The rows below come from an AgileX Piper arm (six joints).
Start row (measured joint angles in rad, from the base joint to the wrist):
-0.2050, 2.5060, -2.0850, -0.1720, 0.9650, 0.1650
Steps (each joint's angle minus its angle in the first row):
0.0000, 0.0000, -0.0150, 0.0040, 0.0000, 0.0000
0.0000, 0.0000, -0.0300, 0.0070, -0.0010, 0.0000
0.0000, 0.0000, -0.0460, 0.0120, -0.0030, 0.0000
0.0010, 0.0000, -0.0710, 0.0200, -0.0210, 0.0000
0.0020, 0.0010, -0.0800, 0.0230, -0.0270, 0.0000
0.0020, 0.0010, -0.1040, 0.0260, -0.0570, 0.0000
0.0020, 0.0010, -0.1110, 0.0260, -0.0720, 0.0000
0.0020, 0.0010, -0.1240, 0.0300, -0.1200, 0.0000
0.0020, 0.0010, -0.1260, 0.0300, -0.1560, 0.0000
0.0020, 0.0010, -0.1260, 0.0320, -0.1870, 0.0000
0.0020, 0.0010, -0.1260, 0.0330, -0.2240, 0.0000
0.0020, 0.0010, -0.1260, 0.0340, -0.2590, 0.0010
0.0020, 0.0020, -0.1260, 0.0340, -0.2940, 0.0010
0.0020, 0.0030, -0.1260, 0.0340, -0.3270, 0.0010
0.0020, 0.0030, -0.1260, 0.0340, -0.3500, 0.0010
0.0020, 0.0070, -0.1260, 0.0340, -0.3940, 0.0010
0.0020, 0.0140, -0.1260, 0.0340, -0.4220, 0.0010
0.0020, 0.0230, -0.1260, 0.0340, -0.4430, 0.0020
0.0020, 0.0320, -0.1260, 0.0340, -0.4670, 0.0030
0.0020, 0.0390, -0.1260, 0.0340, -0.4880, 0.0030
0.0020, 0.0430, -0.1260, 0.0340, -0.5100, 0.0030
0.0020, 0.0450, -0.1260, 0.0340, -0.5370, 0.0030
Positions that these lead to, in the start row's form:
-0.2050, 2.5060, -2.1000, -0.1680, 0.9650, 0.1650
-0.2050, 2.5060, -2.1150, -0.1650, 0.9640, 0.1650
-0.2050, 2.5060, -2.1310, -0.1600, 0.9620, 0.1650
-0.2040, 2.5060, -2.1560, -0.1520, 0.9440, 0.1650
-0.2030, 2.5070, -2.1650, -0.1490, 0.9380, 0.1650
-0.2030, 2.5070, -2.1890, -0.1460, 0.9080, 0.1650
-0.2030, 2.5070, -2.1960, -0.1460, 0.8930, 0.1650
-0.2030, 2.5070, -2.2090, -0.1420, 0.8450, 0.1650
-0.2030, 2.5070, -2.2110, -0.1420, 0.8090, 0.1650
-0.2030, 2.5070, -2.2110, -0.1400, 0.7780, 0.1650
-0.2030, 2.5070, -2.2110, -0.1390, 0.7410, 0.1650
-0.2030, 2.5070, -2.2110, -0.1380, 0.7060, 0.1660
-0.2030, 2.5080, -2.2110, -0.1380, 0.6710, 0.1660
-0.2030, 2.5090, -2.2110, -0.1380, 0.6380, 0.1660
-0.2030, 2.5090, -2.2110, -0.1380, 0.6150, 0.1660
-0.2030, 2.5130, -2.2110, -0.1380, 0.5710, 0.1660
-0.2030, 2.5200, -2.2110, -0.1380, 0.5430, 0.1660
-0.2030, 2.5290, -2.2110, -0.1380, 0.5220, 0.1670
-0.2030, 2.5380, -2.2110, -0.1380, 0.4980, 0.1680
-0.2030, 2.5450, -2.2110, -0.1380, 0.4770, 0.1680
-0.2030, 2.5490, -2.2110, -0.1380, 0.4550, 0.1680
-0.2030, 2.5510, -2.2110, -0.1380, 0.4280, 0.1680

